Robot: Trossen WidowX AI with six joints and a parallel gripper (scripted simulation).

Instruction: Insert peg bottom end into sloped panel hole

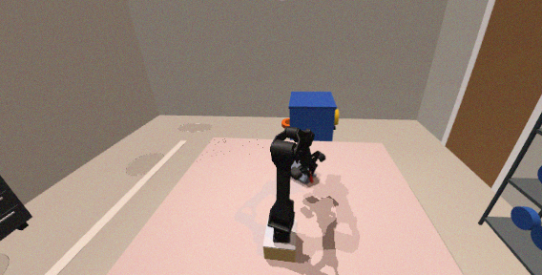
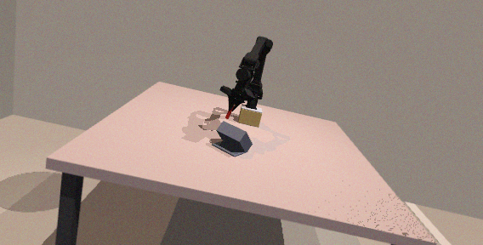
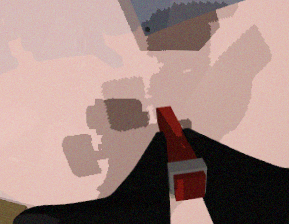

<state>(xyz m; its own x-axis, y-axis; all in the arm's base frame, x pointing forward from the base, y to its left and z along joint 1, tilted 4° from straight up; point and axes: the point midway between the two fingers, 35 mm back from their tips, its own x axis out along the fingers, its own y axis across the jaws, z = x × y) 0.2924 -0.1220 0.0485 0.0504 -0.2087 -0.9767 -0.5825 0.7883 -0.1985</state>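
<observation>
Now: the grey sloped panel 140 mm ahead of my gripper tip, 40 mm to the left of it and 70 mm below it. The rest, counted from my gripper tip: red peg (20 mm above).
</observation>
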